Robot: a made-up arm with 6 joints.
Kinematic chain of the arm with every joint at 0, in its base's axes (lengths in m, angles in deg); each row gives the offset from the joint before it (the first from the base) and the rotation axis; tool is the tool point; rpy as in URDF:
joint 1: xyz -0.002 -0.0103 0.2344 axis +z
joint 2: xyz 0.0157 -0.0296 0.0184 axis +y
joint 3: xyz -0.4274 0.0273 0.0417 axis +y
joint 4: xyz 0.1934 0.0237 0.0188 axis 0.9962 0 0.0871
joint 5: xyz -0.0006 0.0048 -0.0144 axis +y
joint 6: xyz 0.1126 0.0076 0.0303 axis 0.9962 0 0.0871
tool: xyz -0.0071 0.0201 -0.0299 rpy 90 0 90
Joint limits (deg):
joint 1: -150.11..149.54
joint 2: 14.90..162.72
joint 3: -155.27..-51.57
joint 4: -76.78..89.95
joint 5: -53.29..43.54
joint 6: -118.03..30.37
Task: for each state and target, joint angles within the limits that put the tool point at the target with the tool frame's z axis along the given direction. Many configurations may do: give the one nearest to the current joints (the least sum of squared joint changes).
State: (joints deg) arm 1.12 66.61 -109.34 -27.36 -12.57 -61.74
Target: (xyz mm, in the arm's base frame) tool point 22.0 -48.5 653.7 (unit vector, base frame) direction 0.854 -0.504 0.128
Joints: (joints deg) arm -6.64 46.08 -60.77 -55.46 23.42 -59.99
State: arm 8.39 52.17 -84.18 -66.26 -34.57 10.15
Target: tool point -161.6 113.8 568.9 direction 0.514 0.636 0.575
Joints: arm -9.36 15.99 -53.03 -75.50 -51.51 17.51
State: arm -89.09 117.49 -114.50 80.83 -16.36 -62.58
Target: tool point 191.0 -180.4 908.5 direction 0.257 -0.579 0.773
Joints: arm -45.54 91.42 -137.11 62.24 -14.63 -61.14
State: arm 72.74 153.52 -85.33 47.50 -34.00 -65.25
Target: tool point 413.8 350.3 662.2 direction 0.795 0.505 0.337
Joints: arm 39.54 118.83 -124.64 11.87 -11.87 -70.44
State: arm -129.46 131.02 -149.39 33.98 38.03 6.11
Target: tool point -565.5 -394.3 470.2 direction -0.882 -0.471 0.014
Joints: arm -150.11 142.94 -135.86 22.48 -8.32 -6.28
